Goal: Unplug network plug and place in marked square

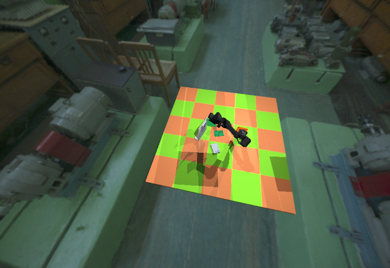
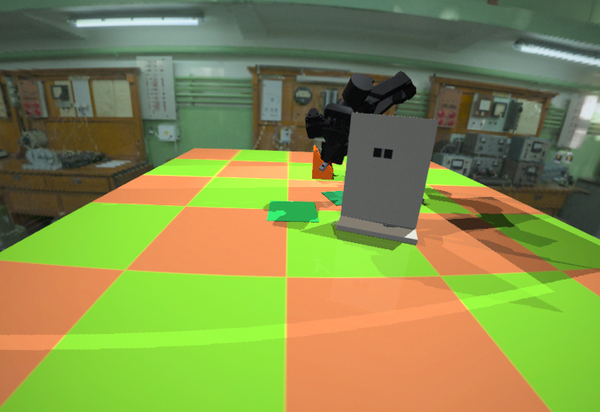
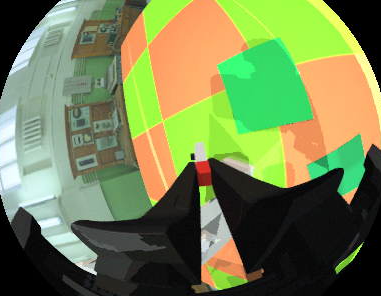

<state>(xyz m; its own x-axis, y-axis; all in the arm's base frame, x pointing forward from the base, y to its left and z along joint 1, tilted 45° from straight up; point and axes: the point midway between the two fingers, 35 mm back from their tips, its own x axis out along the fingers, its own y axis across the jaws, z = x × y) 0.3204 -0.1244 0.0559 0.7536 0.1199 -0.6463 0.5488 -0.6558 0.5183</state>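
Now: gripper tip 13 cm above the marked square, 7 cm to the left of it and 2 cm past it. Also, from my gripper tip: network plug right at my gripper tip; then upright grey panel 11 cm to the left, 6 cm ahead, 2 cm below.
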